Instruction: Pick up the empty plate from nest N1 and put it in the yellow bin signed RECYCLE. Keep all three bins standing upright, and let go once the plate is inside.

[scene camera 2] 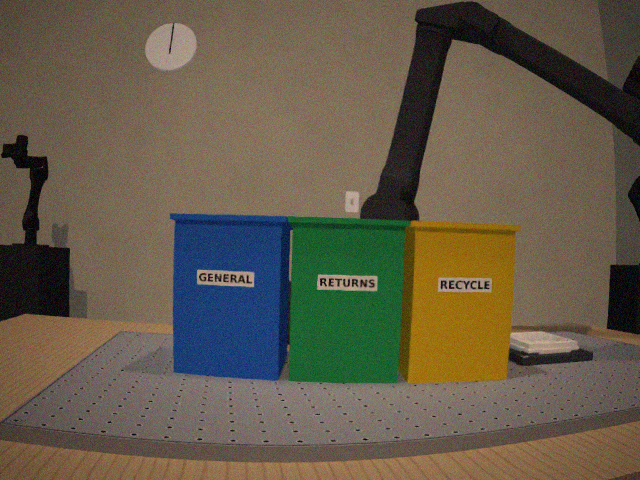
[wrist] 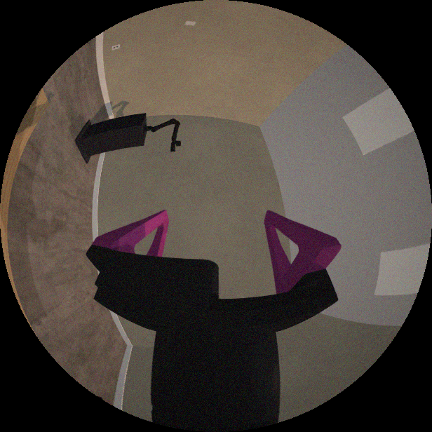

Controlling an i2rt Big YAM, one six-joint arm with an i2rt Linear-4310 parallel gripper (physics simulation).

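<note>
The yellow bin (scene camera 2: 459,330) signed RECYCLE stands upright at the right end of a row of three in scene camera 2. A white plate (scene camera 2: 543,343) lies on a dark, low nest (scene camera 2: 555,357) to the right of the yellow bin, partly hidden by it. Whether it is nest N1 cannot be read. The green RETURNS bin (scene camera 2: 346,330) and the blue GENERAL bin (scene camera 2: 227,330) stand upright. My gripper (wrist: 216,215) is open and empty in the wrist view, its magenta fingers wide apart, facing the room's walls. The plate does not show in the wrist view.
The bins stand close together on a grey perforated board (scene camera 2: 248,413) on a wooden table (scene camera 2: 77,454). My dark arm (scene camera 2: 421,108) rises behind the bins and reaches off to the right. Another small arm (scene camera 2: 35,191) (wrist: 175,131) stands on a black pedestal (scene camera 2: 33,281) (wrist: 117,135) far off.
</note>
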